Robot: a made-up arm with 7 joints.
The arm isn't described. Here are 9 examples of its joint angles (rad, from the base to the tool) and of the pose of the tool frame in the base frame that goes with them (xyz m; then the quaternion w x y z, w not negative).
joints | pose
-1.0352 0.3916 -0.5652 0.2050 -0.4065 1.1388 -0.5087 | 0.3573 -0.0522 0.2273 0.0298 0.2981 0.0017 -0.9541
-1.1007 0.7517 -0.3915 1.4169 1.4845 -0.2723 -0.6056 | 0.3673 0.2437 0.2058 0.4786 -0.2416 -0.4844 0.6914
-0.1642 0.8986 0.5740 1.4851 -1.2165 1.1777 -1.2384 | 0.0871 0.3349 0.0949 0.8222 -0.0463 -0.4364 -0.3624
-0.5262 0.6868 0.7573 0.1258 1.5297 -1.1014 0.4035 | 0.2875 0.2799 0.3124 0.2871 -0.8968 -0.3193 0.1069
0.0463 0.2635 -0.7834 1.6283 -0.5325 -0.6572 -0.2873 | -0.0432 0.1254 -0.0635 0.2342 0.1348 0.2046 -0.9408
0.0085 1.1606 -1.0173 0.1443 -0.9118 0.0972 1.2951 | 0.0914 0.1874 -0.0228 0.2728 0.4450 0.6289 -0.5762
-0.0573 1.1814 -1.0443 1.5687 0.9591 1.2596 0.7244 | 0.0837 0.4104 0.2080 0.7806 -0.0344 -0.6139 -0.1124
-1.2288 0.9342 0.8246 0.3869 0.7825 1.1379 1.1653 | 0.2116 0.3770 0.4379 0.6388 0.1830 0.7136 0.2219
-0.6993 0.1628 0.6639 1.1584 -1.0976 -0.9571 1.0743 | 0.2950 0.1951 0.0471 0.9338 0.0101 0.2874 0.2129
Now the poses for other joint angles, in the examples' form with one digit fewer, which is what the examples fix.
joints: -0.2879 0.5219 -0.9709 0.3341 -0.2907 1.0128 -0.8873
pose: 0.155 0.031 -0.013 0.081 0.207 -0.068 0.973
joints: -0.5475 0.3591 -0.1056 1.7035 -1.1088 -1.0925 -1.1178
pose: 0.185 0.178 0.006 0.442 0.572 -0.089 -0.685
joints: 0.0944 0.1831 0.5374 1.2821 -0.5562 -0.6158 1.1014
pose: -0.006 0.213 -0.067 0.655 0.130 0.742 -0.057
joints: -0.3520 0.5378 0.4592 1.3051 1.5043 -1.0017 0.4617
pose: 0.187 0.257 0.014 0.061 -0.683 -0.202 0.700
